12 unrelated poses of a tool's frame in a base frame.
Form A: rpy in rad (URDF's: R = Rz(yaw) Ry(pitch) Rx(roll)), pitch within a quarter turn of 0, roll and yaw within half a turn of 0; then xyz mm.
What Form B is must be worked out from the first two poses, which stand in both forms.
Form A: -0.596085 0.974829 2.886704 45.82 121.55 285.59
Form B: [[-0.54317 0.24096 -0.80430 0.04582], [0.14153 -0.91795 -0.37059 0.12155], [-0.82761 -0.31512 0.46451 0.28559], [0 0 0 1]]
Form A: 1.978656 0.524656 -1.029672 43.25 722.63 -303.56
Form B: [[0.44582 -0.10312 -0.88916 0.04325], [-0.74184 -0.59844 -0.30255 0.72263], [-0.50092 0.79450 -0.34330 -0.30356], [0 0 0 1]]
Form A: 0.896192 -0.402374 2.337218 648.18 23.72 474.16
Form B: [[-0.63817 -0.23784 0.73224 0.64818], [0.66286 -0.65351 0.36544 0.02372], [0.39160 0.71858 0.57470 0.47416], [0 0 0 1]]
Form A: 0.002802 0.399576 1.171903 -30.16 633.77 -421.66
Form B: [[0.35780 -0.92106 0.15368 -0.03016], [0.84890 0.38940 0.35740 0.63377], [-0.38903 0.00258 0.92122 -0.42166], [0 0 0 1]]
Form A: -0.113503 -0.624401 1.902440 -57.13 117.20 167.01
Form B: [[-0.26416 -0.96098 0.08204 -0.05713], [0.76710 -0.26090 -0.58608 0.11720], [0.58461 -0.09189 0.80609 0.16701], [0 0 0 1]]
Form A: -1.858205 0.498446 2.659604 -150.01 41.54 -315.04
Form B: [[-0.77826 0.53762 -0.32445 -0.15001], [0.40714 0.03866 -0.91255 0.04154], [-0.47806 -0.84230 -0.24898 -0.31504], [0 0 0 1]]
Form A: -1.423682 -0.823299 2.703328 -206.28 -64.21 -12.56
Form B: [[-0.61556 -0.71911 -0.32244 -0.20628], [0.28849 0.17514 -0.94133 -0.06421], [0.73339 -0.67246 0.09965 -0.01256], [0 0 0 1]]
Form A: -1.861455 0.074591 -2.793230 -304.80 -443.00 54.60
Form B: [[-0.93732 -0.03072 0.34711 -0.30480], [-0.34041 0.29374 -0.89322 -0.44300], [-0.07452 -0.95539 -0.28579 0.05460], [0 0 0 1]]
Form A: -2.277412 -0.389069 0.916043 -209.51 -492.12 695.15
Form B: [[0.56345 0.69068 -0.45330 -0.20951], [0.73392 -0.16654 0.65851 -0.49212], [0.37933 -0.70372 -0.60074 0.69515], [0 0 0 1]]
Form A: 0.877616 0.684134 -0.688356 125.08 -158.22 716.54
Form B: [[0.59850 0.78138 -0.17678 0.12508], [-0.49231 0.18465 -0.85061 -0.15822], [-0.63200 0.59612 0.49519 0.71654], [0 0 0 1]]
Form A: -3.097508 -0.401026 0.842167 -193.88 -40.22 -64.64
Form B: [[0.61302 0.75682 0.22679 -0.19388], [0.68689 -0.65237 0.32031 -0.04022], [0.39036 -0.04057 -0.91977 -0.06464], [0 0 0 1]]
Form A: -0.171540 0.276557 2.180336 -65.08 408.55 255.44
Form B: [[-0.55074 -0.78119 -0.29398 -0.06508], [0.78876 -0.60230 0.12286 0.40855], [-0.27305 -0.16421 0.94788 0.25544], [0 0 0 1]]
